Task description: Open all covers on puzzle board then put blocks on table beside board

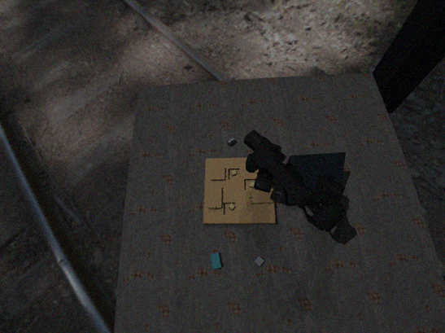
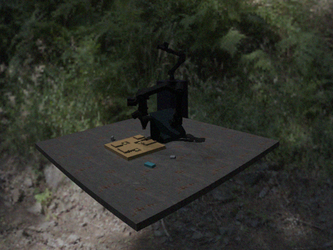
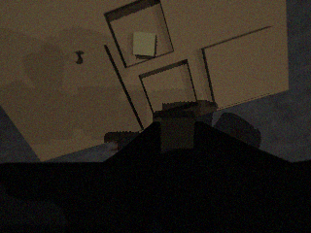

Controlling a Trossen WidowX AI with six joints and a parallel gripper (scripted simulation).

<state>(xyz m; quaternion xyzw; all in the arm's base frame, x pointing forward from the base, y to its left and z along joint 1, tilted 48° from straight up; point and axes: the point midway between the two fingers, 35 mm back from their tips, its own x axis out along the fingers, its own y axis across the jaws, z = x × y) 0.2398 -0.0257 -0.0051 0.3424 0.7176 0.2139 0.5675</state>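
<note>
Right now the tan puzzle board is 100 mm ahead of my gripper tip, 20 mm to the left of it and 90 mm below it. Round my gripper tip: teal block 190 mm ahead, 330 mm to the left, 100 mm below.
</note>
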